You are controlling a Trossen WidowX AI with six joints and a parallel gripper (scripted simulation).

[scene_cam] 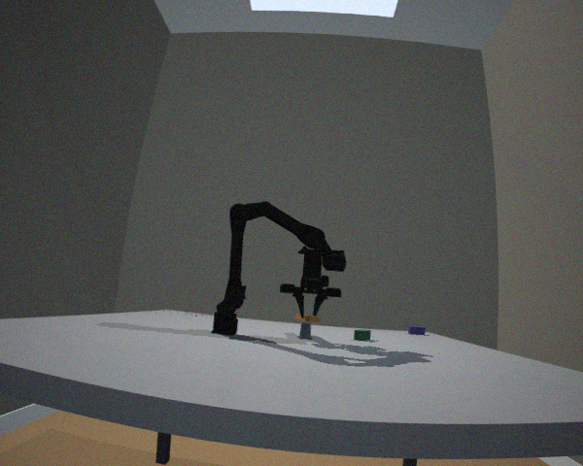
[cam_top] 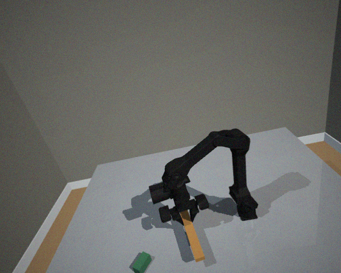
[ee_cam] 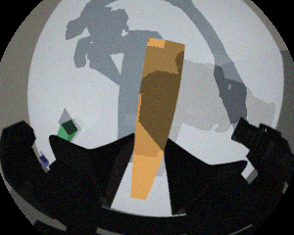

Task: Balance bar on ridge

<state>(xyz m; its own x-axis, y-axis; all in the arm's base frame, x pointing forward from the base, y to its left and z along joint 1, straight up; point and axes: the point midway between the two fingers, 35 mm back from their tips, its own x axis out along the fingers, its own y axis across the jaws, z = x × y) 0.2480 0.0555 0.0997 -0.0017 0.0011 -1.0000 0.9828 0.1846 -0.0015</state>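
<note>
Now: gripper tip 1 cm past the orange bar and 3 cm to the right of it. Also, from my gripper tip: green block (19 cm ahead, 10 cm to the left, 5 cm below); purple block (49 cm ahead, 44 cm to the left, 5 cm below).
</note>
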